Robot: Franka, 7 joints.
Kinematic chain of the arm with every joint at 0, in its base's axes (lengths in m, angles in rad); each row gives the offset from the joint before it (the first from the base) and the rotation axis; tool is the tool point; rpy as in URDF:
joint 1: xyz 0 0 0.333 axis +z
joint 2: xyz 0 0 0 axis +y
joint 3: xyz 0 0 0.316 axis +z
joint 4: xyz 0.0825 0 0 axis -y
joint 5: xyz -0.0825 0 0.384 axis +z
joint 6: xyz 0 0 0 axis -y
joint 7: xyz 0.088 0 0 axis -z
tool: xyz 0 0 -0.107 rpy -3.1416 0 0
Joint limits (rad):
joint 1: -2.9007..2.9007
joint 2: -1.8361..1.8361
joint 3: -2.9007..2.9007
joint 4: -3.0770..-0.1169
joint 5: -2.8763..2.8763
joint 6: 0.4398..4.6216
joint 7: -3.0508..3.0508
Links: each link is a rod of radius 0.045 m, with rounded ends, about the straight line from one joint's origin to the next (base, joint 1, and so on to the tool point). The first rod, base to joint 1, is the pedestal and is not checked.
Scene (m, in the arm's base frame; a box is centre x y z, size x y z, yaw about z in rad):
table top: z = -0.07
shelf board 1: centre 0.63 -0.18 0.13 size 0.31 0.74 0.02 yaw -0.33
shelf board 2: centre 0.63 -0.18 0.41 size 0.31 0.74 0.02 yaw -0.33
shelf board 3: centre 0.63 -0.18 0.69 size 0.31 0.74 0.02 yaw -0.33
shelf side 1: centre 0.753 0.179 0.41 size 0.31 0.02 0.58 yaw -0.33
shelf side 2: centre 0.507 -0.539 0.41 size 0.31 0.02 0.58 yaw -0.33
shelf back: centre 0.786 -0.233 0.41 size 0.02 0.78 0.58 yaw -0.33
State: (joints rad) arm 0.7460 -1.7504 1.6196 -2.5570 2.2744 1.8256 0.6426
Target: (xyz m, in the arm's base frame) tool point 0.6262 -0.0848 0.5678
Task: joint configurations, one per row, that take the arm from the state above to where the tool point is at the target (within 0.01 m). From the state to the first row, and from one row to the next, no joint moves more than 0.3 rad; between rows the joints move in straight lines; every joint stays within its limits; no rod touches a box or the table.
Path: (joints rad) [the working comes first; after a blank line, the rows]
Joints at the target: -0.5165 0.0938 0.3406 -1.8610 2.4534 2.0527 0.6426
Straight joint move there: touches shelf board 3.

1: 0.5466 -1.5132 1.4357 -2.5735 2.3006 1.8843 0.5774
2: 0.3471 -1.2759 1.2518 -2.5900 2.3267 1.9429 0.5122
3: 0.1477 -1.0387 1.0679 -2.6066 2.3529 2.0016 0.4469
4: -0.0517 -0.8014 0.8840 -2.6231 2.3791 2.0602 0.3817
5: -0.2066 -0.5030 0.7028 -2.3690 2.4039 2.0577 0.4687
6: -0.3616 -0.2046 0.5217 -2.1150 2.4286 2.0552 0.5556
7: -0.5165 0.0938 0.3406 -1.8610 2.4534 2.0527 0.6426

